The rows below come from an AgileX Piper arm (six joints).
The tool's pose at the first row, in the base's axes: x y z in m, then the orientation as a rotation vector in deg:
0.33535, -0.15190, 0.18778, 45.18, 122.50, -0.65
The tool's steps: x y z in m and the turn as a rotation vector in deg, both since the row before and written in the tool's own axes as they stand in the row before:
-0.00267, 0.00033, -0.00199, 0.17, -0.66, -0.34
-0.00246, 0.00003, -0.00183, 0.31, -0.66, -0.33
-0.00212, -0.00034, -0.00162, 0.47, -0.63, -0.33
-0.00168, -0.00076, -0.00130, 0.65, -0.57, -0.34
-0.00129, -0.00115, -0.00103, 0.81, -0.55, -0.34
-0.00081, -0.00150, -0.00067, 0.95, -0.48, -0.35
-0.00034, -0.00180, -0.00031, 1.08, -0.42, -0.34
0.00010, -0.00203, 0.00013, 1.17, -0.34, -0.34
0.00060, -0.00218, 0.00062, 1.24, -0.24, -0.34
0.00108, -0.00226, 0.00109, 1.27, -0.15, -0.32
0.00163, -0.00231, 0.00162, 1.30, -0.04, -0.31
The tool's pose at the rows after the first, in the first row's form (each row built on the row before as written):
0.33532, -0.15252, 0.19107, 44.81, 122.04, -1.27
0.33513, -0.15327, 0.19404, 44.53, 121.59, -2.03
0.33473, -0.15417, 0.19654, 44.35, 121.19, -2.94
0.33412, -0.15524, 0.19843, 44.27, 120.86, -4.03
0.33331, -0.15649, 0.19979, 44.29, 120.56, -5.28
0.33235, -0.15787, 0.20051, 44.39, 120.34, -6.65
0.33126, -0.15937, 0.20062, 44.59, 120.18, -8.13
0.33014, -0.16099, 0.20011, 44.86, 120.09, -9.68
0.32903, -0.16268, 0.19892, 45.19, 120.08, -11.27
0.32795, -0.16440, 0.19709, 45.58, 120.14, -12.85
0.32691, -0.16614, 0.19454, 46.02, 120.29, -14.42

